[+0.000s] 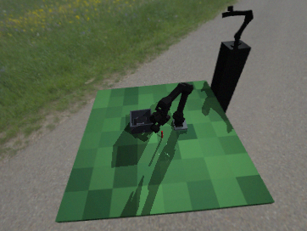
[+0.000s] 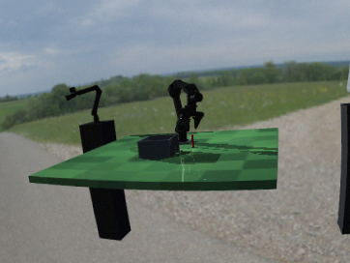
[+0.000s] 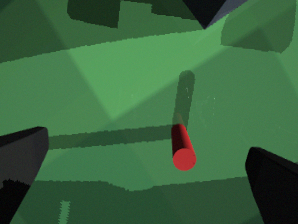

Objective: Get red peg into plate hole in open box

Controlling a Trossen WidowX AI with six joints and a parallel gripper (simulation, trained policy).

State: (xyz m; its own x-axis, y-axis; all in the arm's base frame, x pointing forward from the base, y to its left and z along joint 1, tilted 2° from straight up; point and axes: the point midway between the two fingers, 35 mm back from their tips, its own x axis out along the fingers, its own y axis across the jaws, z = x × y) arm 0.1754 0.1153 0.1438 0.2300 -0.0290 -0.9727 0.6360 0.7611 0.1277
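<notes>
Right now my gripper tip is 2 cm past the red peg and 8 cm above it. Round my gripper tip: box (14 cm ahead, 17 cm to the right, 9 cm below).
</notes>
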